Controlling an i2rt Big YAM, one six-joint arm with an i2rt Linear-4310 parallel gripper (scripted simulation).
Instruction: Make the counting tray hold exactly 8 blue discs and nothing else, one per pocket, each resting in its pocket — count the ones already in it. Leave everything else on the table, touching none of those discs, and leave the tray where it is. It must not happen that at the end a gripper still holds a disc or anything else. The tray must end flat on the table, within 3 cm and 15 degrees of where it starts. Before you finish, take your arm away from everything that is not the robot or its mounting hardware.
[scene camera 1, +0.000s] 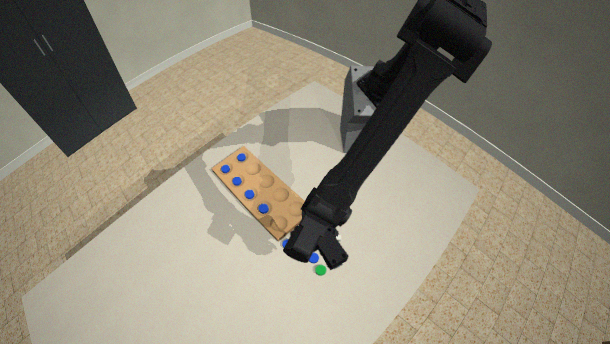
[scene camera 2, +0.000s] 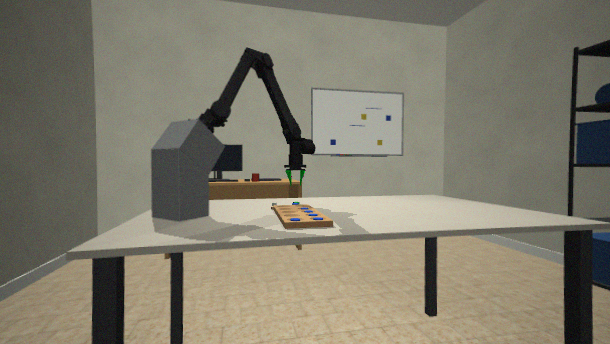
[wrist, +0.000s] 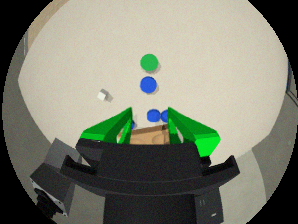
In view: the gripper (wrist: 149, 111) and a wooden counting tray (scene camera 1: 284, 214).
The wooden counting tray shows as well in scene camera 2 (scene camera 2: 284, 212).
